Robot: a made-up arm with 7 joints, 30 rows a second.
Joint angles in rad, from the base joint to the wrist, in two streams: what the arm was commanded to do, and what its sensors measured. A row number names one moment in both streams.
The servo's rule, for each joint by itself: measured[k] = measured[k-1] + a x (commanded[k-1-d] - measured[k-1]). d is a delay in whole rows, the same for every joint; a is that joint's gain. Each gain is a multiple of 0.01, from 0.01 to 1. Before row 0 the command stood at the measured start. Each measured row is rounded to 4 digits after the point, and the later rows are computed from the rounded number. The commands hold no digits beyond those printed.
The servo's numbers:
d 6
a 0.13 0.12 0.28 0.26 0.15 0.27 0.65
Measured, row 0:
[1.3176, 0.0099, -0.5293, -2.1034, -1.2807, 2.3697, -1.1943]
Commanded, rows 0 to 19:
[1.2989, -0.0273, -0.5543, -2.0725, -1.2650, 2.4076, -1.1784]
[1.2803, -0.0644, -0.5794, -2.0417, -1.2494, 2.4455, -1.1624]
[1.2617, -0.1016, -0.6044, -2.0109, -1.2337, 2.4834, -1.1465]
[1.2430, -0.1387, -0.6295, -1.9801, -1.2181, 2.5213, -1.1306]
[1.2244, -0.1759, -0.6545, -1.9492, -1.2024, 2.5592, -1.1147]
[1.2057, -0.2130, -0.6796, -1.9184, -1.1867, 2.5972, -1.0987]
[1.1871, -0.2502, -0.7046, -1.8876, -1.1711, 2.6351, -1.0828]
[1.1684, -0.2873, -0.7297, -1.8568, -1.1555, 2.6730, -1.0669]
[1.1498, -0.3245, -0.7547, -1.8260, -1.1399, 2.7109, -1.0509]
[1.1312, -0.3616, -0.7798, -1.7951, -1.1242, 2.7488, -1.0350]
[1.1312, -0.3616, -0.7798, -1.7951, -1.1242, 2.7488, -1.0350]
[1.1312, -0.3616, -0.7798, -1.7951, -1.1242, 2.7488, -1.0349]
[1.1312, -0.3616, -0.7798, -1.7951, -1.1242, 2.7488, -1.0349]
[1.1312, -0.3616, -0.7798, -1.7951, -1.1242, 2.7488, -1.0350]
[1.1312, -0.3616, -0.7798, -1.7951, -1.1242, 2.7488, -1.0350]
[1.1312, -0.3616, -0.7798, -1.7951, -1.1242, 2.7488, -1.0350]
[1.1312, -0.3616, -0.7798, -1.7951, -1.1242, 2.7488, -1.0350]
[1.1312, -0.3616, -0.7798, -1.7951, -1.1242, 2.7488, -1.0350]
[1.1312, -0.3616, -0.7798, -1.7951, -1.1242, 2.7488, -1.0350]
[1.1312, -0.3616, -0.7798, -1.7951, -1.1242, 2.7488, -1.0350]
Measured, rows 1 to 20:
[1.3176, 0.0099, -0.5293, -2.1034, -1.2807, 2.3697, -1.1943]
[1.3176, 0.0099, -0.5293, -2.1034, -1.2807, 2.3697, -1.1943]
[1.3176, 0.0099, -0.5293, -2.1034, -1.2807, 2.3697, -1.1943]
[1.3176, 0.0099, -0.5293, -2.1034, -1.2807, 2.3697, -1.1943]
[1.3176, 0.0099, -0.5293, -2.1034, -1.2807, 2.3697, -1.1943]
[1.3176, 0.0099, -0.5293, -2.1034, -1.2807, 2.3697, -1.1943]
[1.3152, 0.0054, -0.5363, -2.0954, -1.2783, 2.3799, -1.1840]
[1.3107, -0.0030, -0.5484, -2.0814, -1.2740, 2.3976, -1.1700]
[1.3043, -0.0148, -0.5641, -2.0631, -1.2680, 2.4208, -1.1547]
[1.2963, -0.0297, -0.5824, -2.0415, -1.2605, 2.4479, -1.1390]
[1.2870, -0.0472, -0.6026, -2.0175, -1.2518, 2.4780, -1.1232]
[1.2764, -0.0671, -0.6242, -1.9917, -1.2420, 2.5102, -1.1073]
[1.2648, -0.0891, -0.6467, -1.9646, -1.2314, 2.5439, -1.0914]
[1.2523, -0.1129, -0.6699, -1.9366, -1.2200, 2.5788, -1.0755]
[1.2390, -0.1383, -0.6936, -1.9078, -1.2080, 2.6145, -1.0595]
[1.2250, -0.1651, -0.7177, -1.8785, -1.1954, 2.6508, -1.0436]
[1.2128, -0.1887, -0.7351, -1.8568, -1.1847, 2.6773, -1.0380]
[1.2022, -0.2094, -0.7476, -1.8408, -1.1756, 2.6966, -1.0360]
[1.1930, -0.2277, -0.7566, -1.8289, -1.1679, 2.7107, -1.0353]
[1.1850, -0.2438, -0.7631, -1.8201, -1.1613, 2.7210, -1.0351]

